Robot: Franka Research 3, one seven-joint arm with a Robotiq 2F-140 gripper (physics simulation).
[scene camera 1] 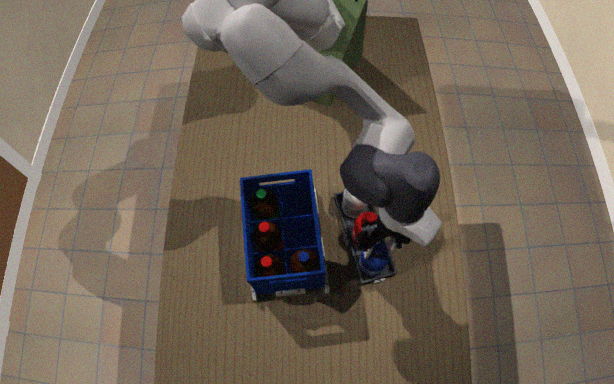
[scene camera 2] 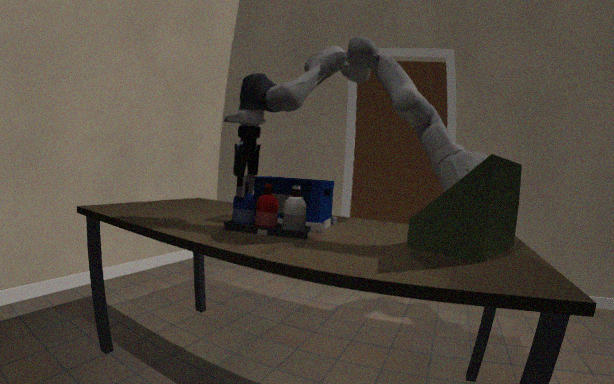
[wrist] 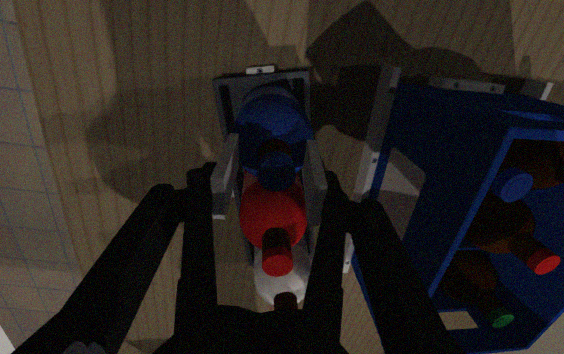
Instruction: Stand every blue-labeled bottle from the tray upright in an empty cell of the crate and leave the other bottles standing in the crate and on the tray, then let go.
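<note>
The blue-labeled bottle (scene camera 1: 374,263) (scene camera 2: 243,212) (wrist: 272,120) stands upright at one end of the dark tray (scene camera 1: 376,280) (scene camera 2: 231,228) (wrist: 295,75). My gripper (scene camera 1: 381,246) (scene camera 2: 245,190) (wrist: 271,153) points down, its fingers shut on this bottle's two sides near the shoulder. The bottle still appears seated in the tray. A red bottle (scene camera 1: 369,216) (scene camera 2: 267,209) (wrist: 272,215) and a white bottle (scene camera 1: 354,204) (scene camera 2: 295,210) (wrist: 282,280) stand beside it in a row. The blue crate (scene camera 1: 285,278) (scene camera 2: 321,200) (wrist: 440,115) has empty middle-right and far-right cells in scene camera 1.
In the crate stand brown bottles: one green-capped (scene camera 1: 261,194) (wrist: 502,320), two red-capped in the left column, and one blue-capped (scene camera 1: 303,256) (wrist: 517,185) at the near right. The crate's tall wall stands close beside the tray. The green robot base (scene camera 2: 465,215) is at the table's far end.
</note>
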